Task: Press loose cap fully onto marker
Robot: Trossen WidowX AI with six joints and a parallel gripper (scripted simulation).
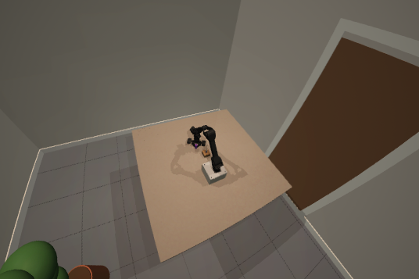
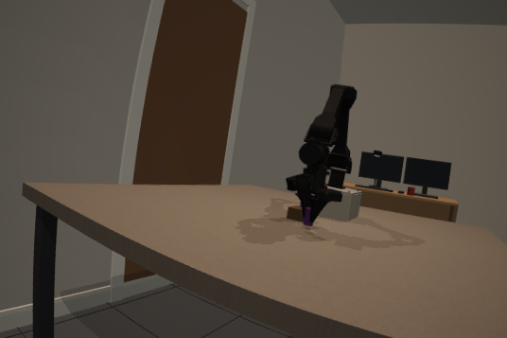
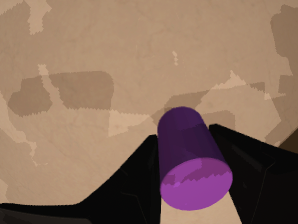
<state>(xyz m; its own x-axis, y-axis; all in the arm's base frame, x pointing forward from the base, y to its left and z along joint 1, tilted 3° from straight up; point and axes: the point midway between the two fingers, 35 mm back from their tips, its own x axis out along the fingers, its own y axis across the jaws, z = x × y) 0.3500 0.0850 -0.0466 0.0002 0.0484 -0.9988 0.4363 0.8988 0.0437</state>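
Right now my gripper tip is 10 cm past the holder block and 8 cm to the left of it. Also, from my gripper tip: purple cap: 1 cm above.
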